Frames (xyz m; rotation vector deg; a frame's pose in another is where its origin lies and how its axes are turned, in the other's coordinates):
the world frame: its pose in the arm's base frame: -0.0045 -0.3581 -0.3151 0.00 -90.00 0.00
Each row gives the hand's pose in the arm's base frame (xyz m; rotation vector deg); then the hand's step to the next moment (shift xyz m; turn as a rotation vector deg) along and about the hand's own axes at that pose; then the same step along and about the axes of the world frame.
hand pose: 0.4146 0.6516 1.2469 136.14 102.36 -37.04
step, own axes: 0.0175 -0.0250 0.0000 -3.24 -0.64 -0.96
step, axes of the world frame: -0.0025 0.0233 0.0195 2.24 -2.39 1.06
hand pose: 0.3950 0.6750 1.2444 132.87 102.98 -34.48
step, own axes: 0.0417 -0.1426 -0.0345 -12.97 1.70 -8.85
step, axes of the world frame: 0.0329 0.0884 0.1199 12.98 -8.95 -0.95
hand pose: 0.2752 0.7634 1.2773 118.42 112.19 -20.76
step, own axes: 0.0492 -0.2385 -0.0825 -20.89 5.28 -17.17
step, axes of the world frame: 0.0534 0.0875 0.2358 23.68 -13.48 -4.05
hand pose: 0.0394 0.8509 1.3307 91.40 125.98 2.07
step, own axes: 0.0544 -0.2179 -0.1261 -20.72 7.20 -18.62
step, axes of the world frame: 0.0403 0.0034 0.2544 25.45 -12.35 -5.24
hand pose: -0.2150 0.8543 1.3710 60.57 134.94 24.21
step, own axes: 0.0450 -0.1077 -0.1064 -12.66 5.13 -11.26
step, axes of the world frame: 0.0209 -0.0428 0.1506 15.80 -7.07 -3.70
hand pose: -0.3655 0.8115 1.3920 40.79 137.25 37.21
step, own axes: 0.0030 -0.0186 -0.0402 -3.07 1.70 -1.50
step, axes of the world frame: 0.0175 -0.0234 0.0334 3.20 -1.03 -1.82
